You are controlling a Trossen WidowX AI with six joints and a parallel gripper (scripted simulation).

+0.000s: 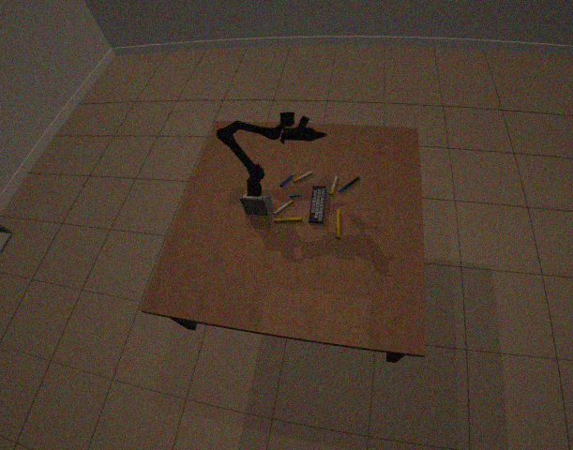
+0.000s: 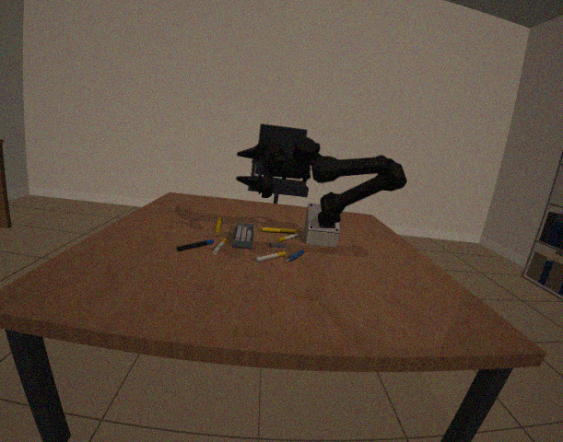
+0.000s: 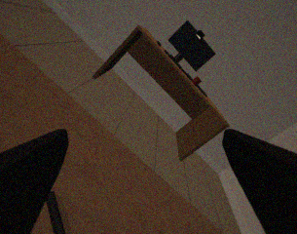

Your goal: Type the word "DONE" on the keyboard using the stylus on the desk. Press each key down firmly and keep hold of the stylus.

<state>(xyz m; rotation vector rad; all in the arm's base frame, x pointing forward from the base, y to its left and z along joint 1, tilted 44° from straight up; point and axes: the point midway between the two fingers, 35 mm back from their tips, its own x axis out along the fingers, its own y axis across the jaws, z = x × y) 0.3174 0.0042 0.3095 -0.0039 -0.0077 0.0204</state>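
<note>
My gripper tip is 210 mm past the blue stylus, 30 mm to the left of it and 290 mm above it. Round my gripper tip: thin grey tip 190 mm behind, 290 mm below.
</note>
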